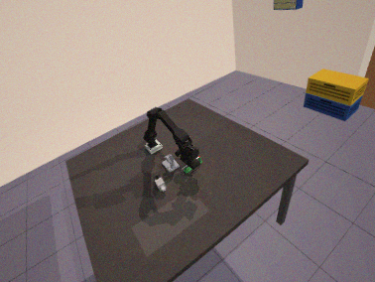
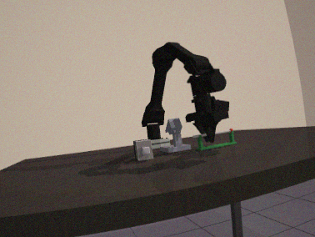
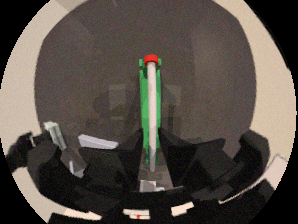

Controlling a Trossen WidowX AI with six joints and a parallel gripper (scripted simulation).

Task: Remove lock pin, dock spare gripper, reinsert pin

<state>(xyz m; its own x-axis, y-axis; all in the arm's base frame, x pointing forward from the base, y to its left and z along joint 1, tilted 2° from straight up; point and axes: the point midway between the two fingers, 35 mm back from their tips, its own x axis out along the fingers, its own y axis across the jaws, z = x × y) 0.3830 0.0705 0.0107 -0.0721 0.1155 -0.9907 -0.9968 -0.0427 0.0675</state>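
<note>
Now: the green rack 20 mm to the left of my gripper tip and 10 mm above it. The rest, counted from my gripper tip: grey mount: 110 mm behind, 80 mm to the right, 30 mm above; then spare gripper: 10 mm behind, 220 mm to the right, 10 mm above.
</note>
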